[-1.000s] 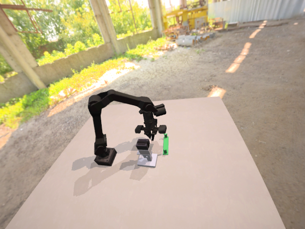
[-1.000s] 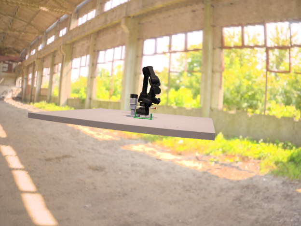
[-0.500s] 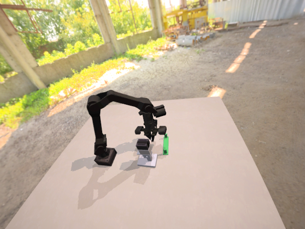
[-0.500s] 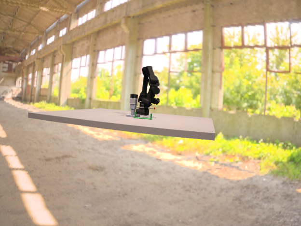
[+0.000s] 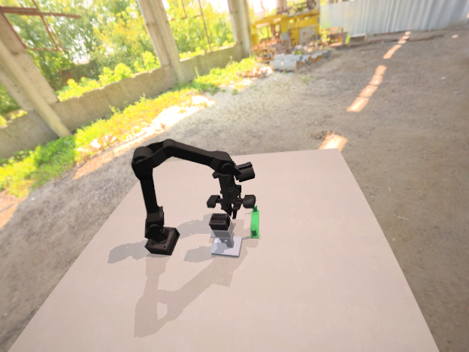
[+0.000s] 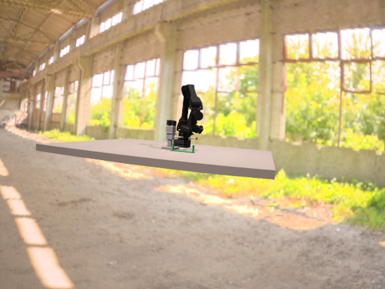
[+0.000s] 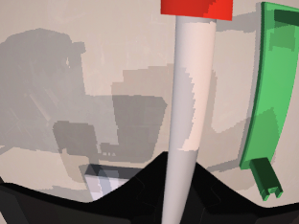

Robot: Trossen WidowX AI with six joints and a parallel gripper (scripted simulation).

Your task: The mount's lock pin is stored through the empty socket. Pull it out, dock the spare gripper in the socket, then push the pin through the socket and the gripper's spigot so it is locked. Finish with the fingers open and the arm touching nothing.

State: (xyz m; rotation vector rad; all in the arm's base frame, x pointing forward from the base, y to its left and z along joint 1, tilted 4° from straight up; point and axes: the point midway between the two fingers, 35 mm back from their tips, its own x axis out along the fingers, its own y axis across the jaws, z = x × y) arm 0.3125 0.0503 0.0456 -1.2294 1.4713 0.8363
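Now: the grey mount 40 mm behind my gripper tip and 90 mm to the right of it. Also, from my gripper tip: green cradle (80 mm ahead, 20 mm below); then spare gripper (30 mm behind, 100 mm to the right, 80 mm above).
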